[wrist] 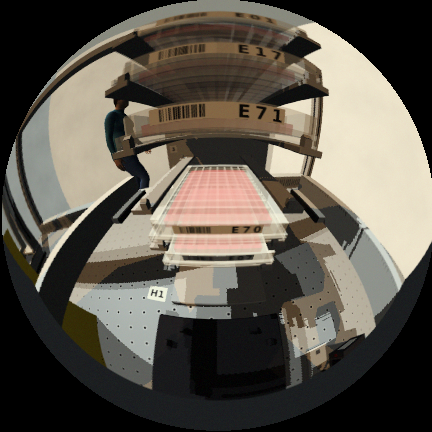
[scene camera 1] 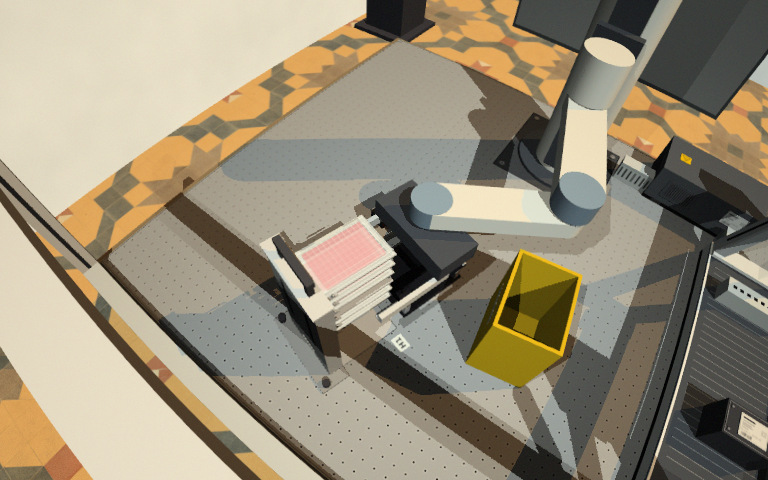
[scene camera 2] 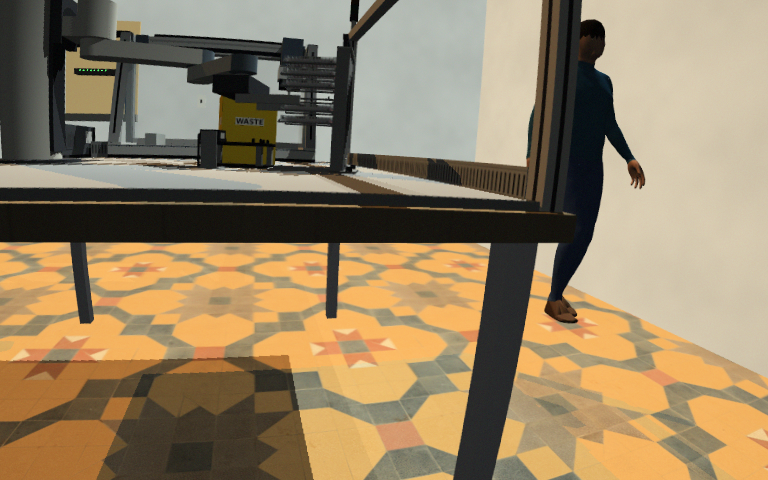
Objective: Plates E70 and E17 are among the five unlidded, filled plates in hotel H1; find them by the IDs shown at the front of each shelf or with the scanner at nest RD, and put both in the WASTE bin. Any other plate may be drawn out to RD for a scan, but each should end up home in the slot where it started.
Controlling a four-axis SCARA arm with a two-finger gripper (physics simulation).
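Frame: origin at the arm's base, x ahead, y left, z up, level; metres.
Seen in the pictures: gripper, fingertip midpoint: (wrist: 217,180) (scene camera 2: 306,104).
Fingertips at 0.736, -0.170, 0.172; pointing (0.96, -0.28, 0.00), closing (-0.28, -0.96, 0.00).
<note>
A point is followed by its place in that frame, as x, y, z.
Hotel H1 (scene camera 1: 322,311) {0.841, -0.128, 0.298} (scene camera 2: 341,113) {0.806, -0.262, 0.147} holds a stack of plates. In the wrist view, front labels read E01 (wrist: 254,18) at the top, then E17 (wrist: 260,52), E71 (wrist: 260,113) and, past a gap, E70 (wrist: 246,229) {0.680, -0.170, 0.164}; the lowest plate's label is blurred. E70 shows a pink fill and no lid. My gripper (scene camera 1: 377,268) (scene camera 2: 291,101) {0.735, -0.169, 0.172} (wrist: 217,180) {0.735, -0.169, 0.172} is open and empty at the hotel's front, below E71, its fingers wide apart left and right of E70's line, clear of it. The yellow WASTE bin (scene camera 1: 523,365) {0.662, 0.150, 0.121} (scene camera 2: 248,141) {0.596, 0.051, 0.079} (wrist: 82,332) {0.634, 0.058, 0.051} stands beside nest RD (wrist: 175,357) {0.621, -0.096, 0.073}.
The scanner (scene camera 2: 209,148) {0.521, -0.271, 0.056} (wrist: 347,348) stands beside the nest on the opposite side from the bin. The dark gripper body (scene camera 1: 424,234) {0.607, -0.110, 0.224} covers part of the nest in scene camera 1. A person (scene camera 2: 591,130) (wrist: 116,130) is outside the table frame. Dark equipment (scene camera 1: 707,181) {-0.075, 0.371, 0.128} sits near the arm's base.
</note>
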